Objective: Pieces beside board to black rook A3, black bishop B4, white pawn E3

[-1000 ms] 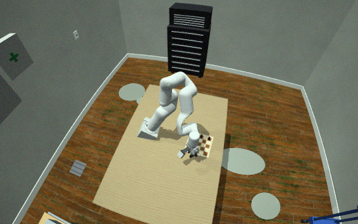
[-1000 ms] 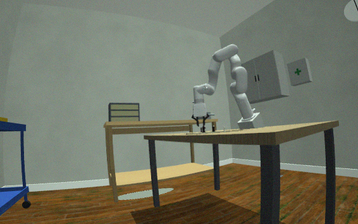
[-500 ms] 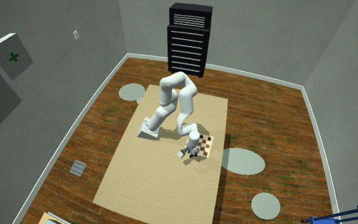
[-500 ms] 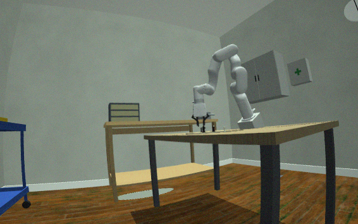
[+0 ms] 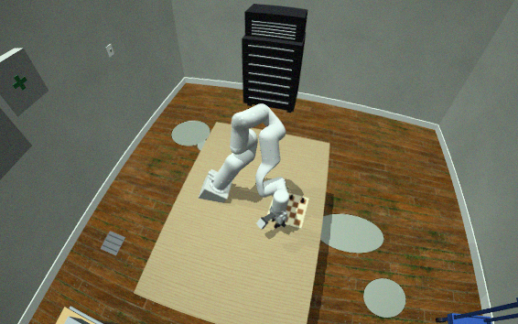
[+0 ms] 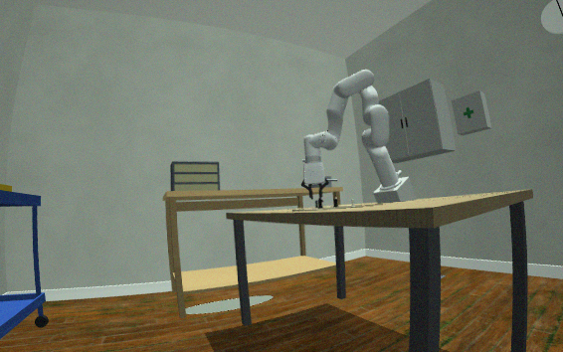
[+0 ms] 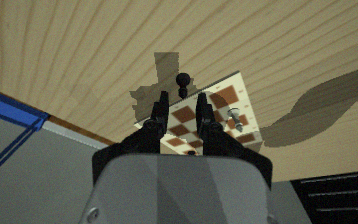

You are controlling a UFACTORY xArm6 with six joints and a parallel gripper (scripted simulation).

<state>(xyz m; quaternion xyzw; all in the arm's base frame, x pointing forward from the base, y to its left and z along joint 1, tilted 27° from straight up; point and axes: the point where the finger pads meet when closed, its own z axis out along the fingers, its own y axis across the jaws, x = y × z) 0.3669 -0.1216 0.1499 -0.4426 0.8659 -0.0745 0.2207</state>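
Now: the black chess piece 220 mm to the left of my hand, 50 mm below it and 30 mm ahead of it. Round my hand: chessboard: 140 mm to the left, 60 mm below, 30 mm ahead; white pawn: 280 mm to the left, 50 mm below, 10 mm behind.
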